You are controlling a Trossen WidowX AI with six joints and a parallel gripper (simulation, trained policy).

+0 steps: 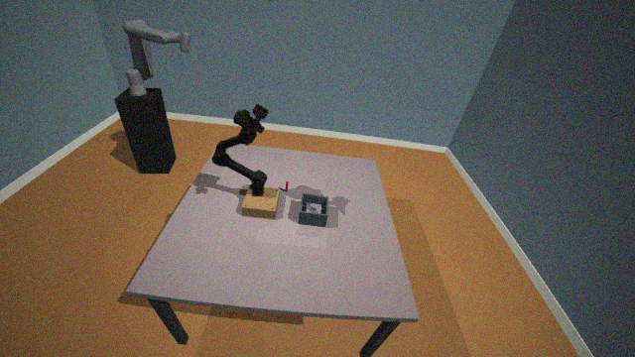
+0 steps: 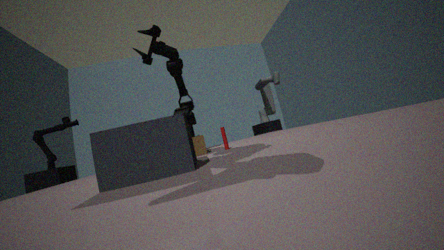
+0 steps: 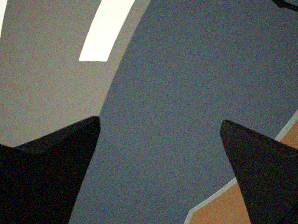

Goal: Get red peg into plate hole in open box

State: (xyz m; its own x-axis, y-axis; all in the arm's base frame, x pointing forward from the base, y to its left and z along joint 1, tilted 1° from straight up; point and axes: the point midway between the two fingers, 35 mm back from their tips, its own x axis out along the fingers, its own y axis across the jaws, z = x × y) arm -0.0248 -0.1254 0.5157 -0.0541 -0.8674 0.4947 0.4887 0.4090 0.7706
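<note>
The red peg lies 560 mm below my gripper tip, 260 mm to the left of it and 200 mm ahead of it. Also, from my gripper tip: dark box: 580 mm below, 340 mm ahead, 40 mm to the left.
</note>
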